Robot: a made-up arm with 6 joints.
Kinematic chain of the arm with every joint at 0, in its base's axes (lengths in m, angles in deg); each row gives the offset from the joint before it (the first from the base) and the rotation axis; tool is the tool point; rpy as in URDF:
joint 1: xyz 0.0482 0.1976 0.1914 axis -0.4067 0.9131 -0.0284
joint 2: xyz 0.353 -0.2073 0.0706 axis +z
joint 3: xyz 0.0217 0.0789 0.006 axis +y
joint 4: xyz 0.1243 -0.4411 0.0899 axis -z
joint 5: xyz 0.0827 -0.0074 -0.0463 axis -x
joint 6: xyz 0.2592 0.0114 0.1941 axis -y
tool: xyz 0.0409 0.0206 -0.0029 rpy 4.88 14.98 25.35
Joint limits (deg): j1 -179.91..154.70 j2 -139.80..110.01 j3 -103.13..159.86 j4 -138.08..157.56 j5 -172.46..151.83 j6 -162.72..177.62
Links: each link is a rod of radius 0.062 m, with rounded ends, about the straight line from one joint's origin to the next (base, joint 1, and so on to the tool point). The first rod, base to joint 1, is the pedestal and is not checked.
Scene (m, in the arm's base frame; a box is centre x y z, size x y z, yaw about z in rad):
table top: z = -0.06
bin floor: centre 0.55 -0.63 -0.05 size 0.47 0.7 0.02 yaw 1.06
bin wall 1: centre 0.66 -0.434 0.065 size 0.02 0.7 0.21 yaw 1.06
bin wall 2: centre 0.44 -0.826 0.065 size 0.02 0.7 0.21 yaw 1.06
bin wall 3: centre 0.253 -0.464 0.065 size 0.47 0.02 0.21 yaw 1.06
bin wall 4: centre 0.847 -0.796 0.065 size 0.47 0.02 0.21 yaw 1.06
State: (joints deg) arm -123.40 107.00 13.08 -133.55 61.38 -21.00
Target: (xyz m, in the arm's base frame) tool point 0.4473 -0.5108 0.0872
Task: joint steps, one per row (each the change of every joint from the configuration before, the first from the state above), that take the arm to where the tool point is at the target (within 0.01 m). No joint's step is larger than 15 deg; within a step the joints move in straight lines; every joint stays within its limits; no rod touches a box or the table.
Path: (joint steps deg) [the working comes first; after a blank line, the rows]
Joints at the target: -61.25 46.85 147.81 7.96 135.57 -10.87
Straight joint move there: touches bin wall 1.

1: 5.12 -2.24 14.50 12.06 7.12 0.82
2: 5.11 -2.24 14.50 12.05 7.11 0.82
3: 5.12 -2.24 14.51 12.06 7.12 0.82
4: 5.12 -2.24 14.50 12.05 7.11 0.83
5: 5.12 -2.24 14.50 12.06 7.12 0.82
6: 5.11 -2.24 14.50 12.05 7.11 0.82
7: 5.12 -2.24 14.50 12.06 7.12 0.82
8: 5.12 -2.24 14.51 12.05 7.11 0.82
9: 5.11 -2.24 14.50 12.06 7.12 0.82
10: 5.12 -2.24 14.50 12.05 7.11 0.82
11: 3.66 -12.59 -3.43 6.99 1.02 0.64
12: 3.66 -12.58 -3.43 6.98 1.01 0.64
13: 3.66 -12.58 -3.43 6.99 1.01 0.64

